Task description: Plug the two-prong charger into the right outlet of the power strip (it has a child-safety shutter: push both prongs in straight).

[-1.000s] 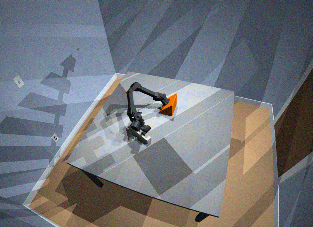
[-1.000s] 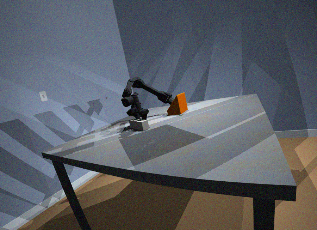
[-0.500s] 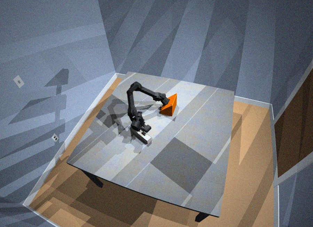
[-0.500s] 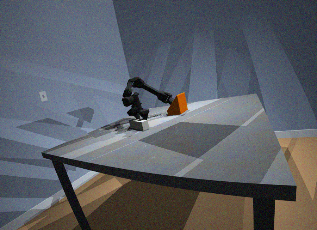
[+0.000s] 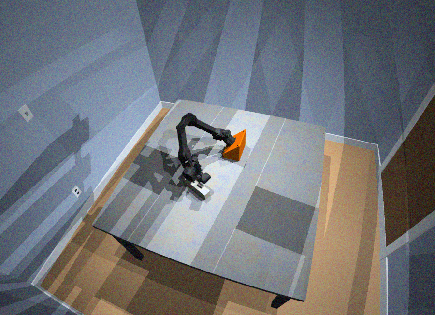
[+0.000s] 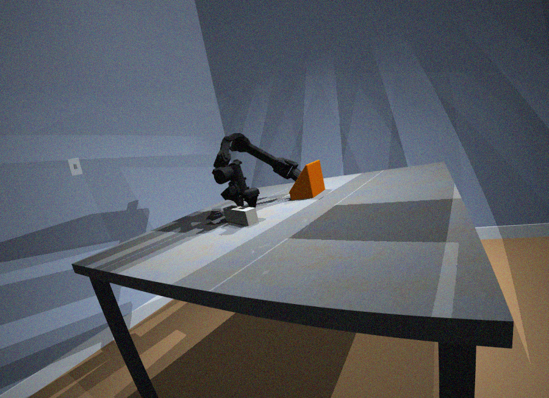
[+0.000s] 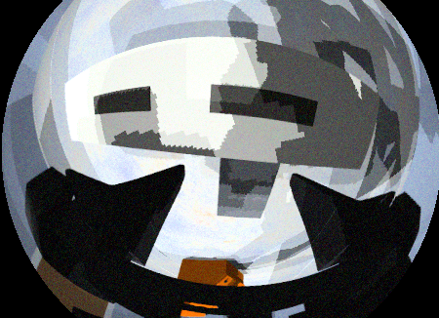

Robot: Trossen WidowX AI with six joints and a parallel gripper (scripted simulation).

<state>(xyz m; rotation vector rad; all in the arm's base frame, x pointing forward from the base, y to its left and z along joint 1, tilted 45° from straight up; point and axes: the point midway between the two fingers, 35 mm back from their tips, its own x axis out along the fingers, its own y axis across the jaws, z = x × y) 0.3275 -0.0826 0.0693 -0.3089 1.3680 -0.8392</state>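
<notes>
The black two-prong charger is 20 mm ahead of my gripper tip, 10 mm to the right of it and 10 mm above it.
</notes>
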